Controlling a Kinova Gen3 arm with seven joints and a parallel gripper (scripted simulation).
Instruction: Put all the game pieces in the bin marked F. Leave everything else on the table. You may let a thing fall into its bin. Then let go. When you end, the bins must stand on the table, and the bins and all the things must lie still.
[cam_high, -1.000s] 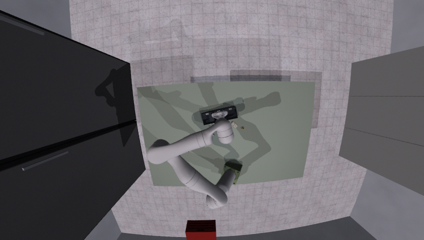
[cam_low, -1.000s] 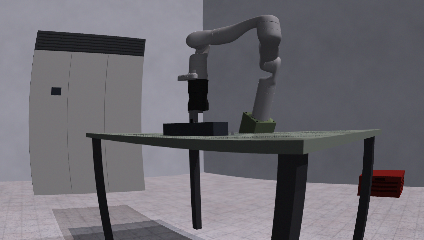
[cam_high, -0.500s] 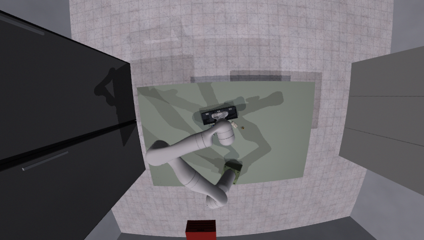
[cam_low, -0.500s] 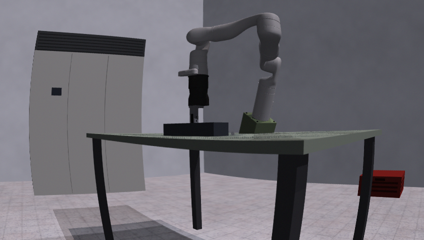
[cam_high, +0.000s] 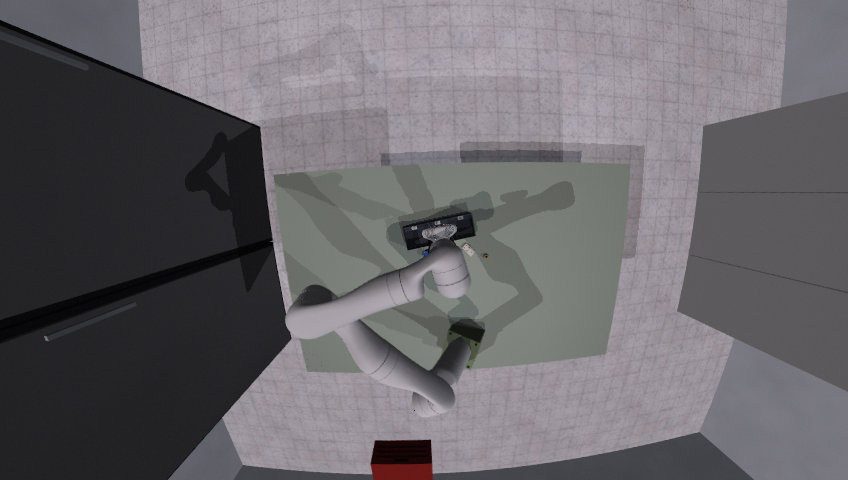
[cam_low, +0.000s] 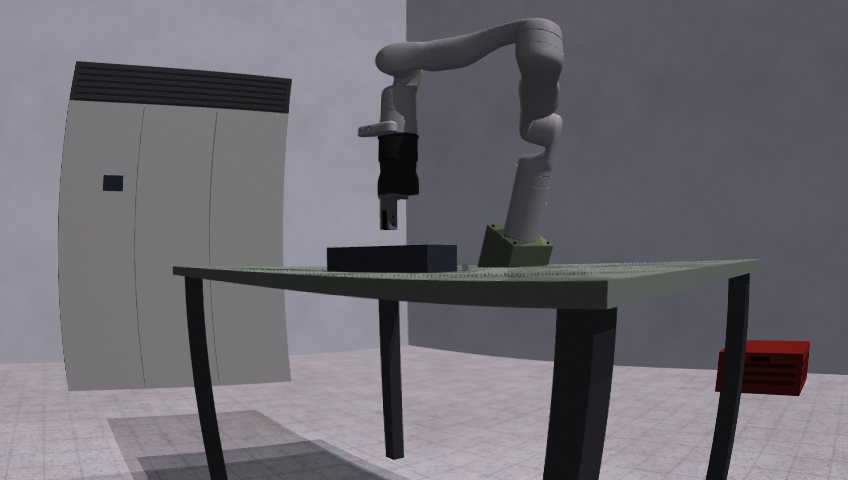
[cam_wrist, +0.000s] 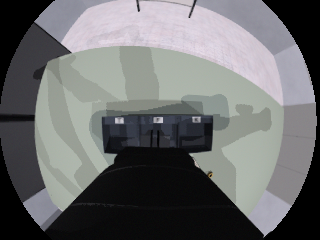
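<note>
Now: the pale tile 80 mm behind my hand, 120 mm to the right of it and 90 mm below it. From my hand the other things lie so: black bin row: 10 mm to the right, 70 mm below; then red piece: 100 mm behind, 70 mm to the right, 90 mm below; then blue piece: 90 mm behind, 40 mm to the left, 90 mm below.
</note>
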